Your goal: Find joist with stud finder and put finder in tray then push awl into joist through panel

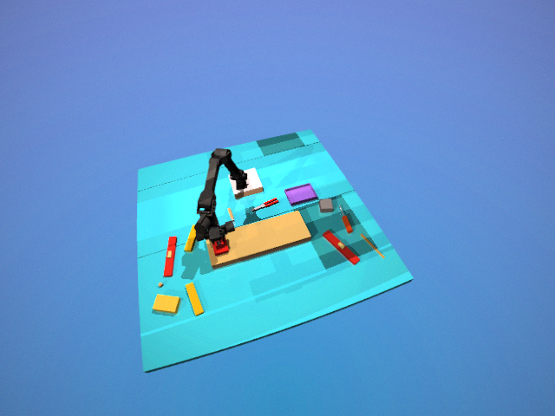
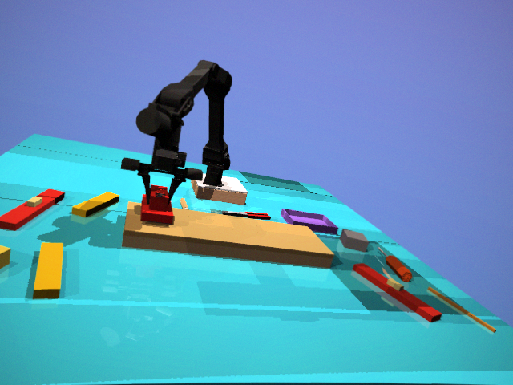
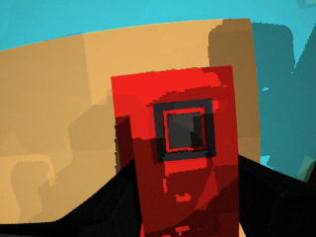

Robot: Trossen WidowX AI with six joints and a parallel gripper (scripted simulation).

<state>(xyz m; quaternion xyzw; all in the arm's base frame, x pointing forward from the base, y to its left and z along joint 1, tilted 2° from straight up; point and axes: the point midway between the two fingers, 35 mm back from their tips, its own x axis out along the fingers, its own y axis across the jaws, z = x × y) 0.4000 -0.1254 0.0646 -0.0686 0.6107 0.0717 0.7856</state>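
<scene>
The purple tray lies 47 cm to the left of my gripper tip, 32 cm behind it and 6 cm below it. The rest, counted from my gripper tip: grey block: 59 cm to the left, 20 cm behind, 6 cm below; then stud finder: 2 cm above, 1 cm ahead; then awl: 20 cm behind, 7 cm below, 6 cm to the left.
</scene>
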